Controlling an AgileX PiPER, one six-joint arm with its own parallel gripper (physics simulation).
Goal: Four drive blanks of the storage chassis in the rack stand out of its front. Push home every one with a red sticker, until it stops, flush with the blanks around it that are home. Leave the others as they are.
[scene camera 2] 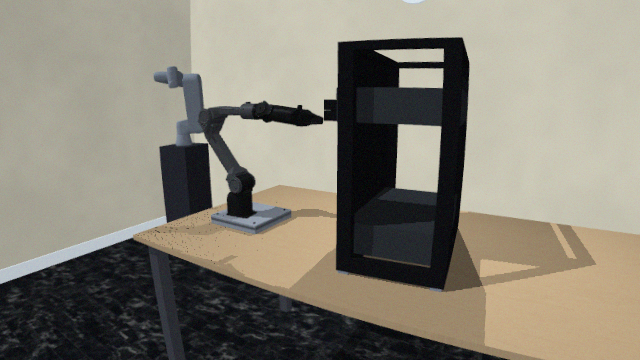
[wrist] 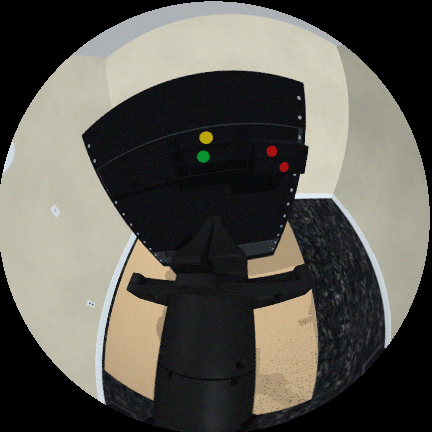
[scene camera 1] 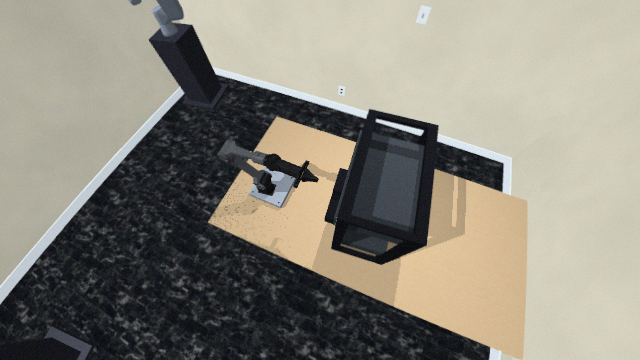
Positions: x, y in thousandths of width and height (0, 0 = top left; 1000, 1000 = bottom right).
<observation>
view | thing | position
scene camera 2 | black rack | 585, 607
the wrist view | my gripper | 499, 513
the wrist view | black rack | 307, 341
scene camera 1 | black rack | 605, 540
</observation>
